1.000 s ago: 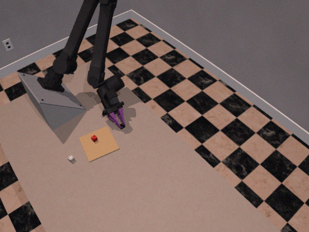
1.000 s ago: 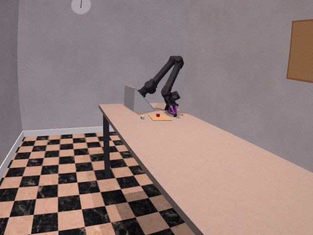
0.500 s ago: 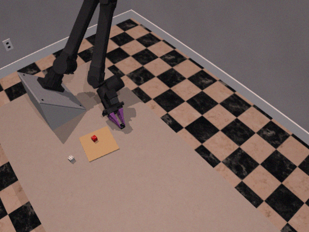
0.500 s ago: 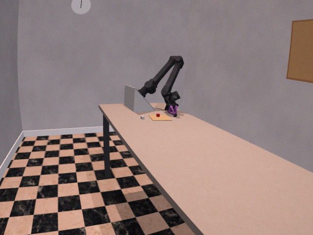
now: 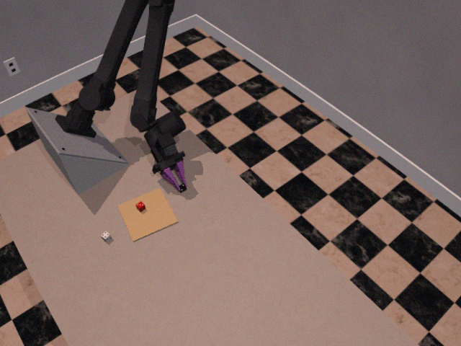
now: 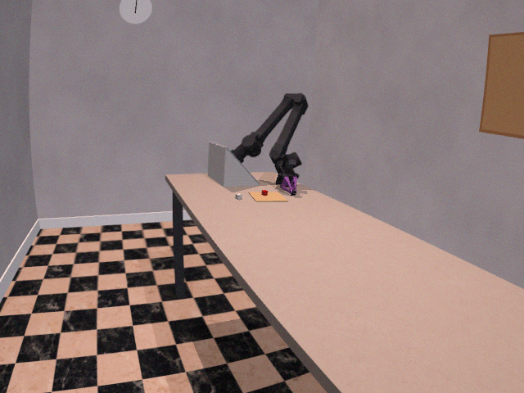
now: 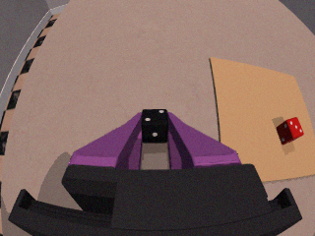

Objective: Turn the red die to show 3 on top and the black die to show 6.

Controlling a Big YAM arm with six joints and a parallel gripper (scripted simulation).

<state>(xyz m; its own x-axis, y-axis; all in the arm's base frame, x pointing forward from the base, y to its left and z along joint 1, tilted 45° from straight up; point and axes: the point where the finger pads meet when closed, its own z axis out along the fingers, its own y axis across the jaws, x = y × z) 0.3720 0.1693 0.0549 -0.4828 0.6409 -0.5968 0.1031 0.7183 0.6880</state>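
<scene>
Now: hand right at the black die. The rest, counted from my hand: orange mat (13 cm to the right, 2 cm below); white die (27 cm to the right, 1 cm below); red die (2 cm behind, 13 cm to the right).
</scene>
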